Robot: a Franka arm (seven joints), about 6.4 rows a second.
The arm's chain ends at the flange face. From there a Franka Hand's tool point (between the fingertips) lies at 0.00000 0.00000 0.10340 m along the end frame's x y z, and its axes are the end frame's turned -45 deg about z.
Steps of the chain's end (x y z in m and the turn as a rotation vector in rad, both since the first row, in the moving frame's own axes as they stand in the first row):
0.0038 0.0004 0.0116 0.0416 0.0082 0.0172
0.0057 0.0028 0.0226 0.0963 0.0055 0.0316
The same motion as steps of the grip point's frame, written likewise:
0.0061 0.0006 0.0115 0.0236 0.0352 0.0172
0.0096 -0.0005 0.0221 0.0642 0.0720 0.0316

